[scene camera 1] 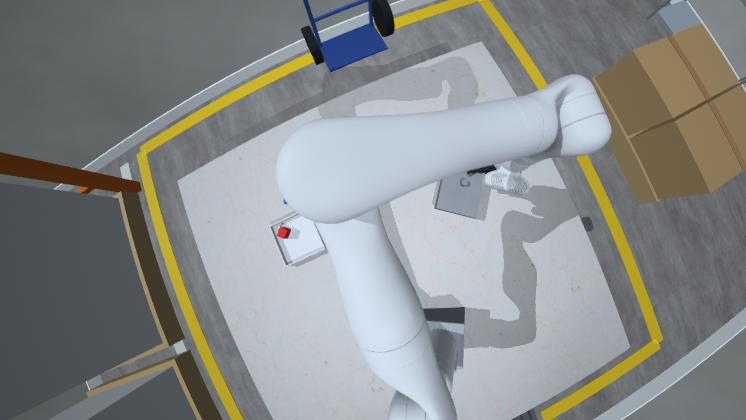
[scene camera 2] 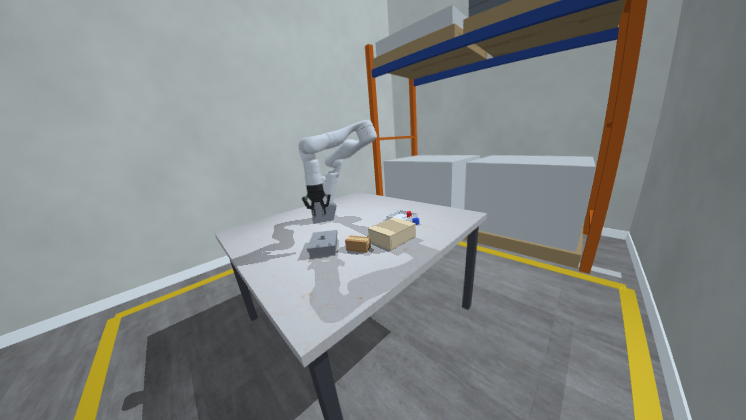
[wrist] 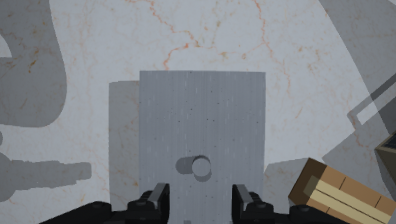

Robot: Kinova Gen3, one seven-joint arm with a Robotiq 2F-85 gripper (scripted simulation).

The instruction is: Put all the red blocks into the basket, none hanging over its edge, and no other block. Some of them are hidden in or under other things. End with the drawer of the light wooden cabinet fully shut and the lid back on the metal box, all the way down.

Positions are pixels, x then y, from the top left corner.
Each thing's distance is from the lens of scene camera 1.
basket (scene camera 1: 304,240): 0.79 m
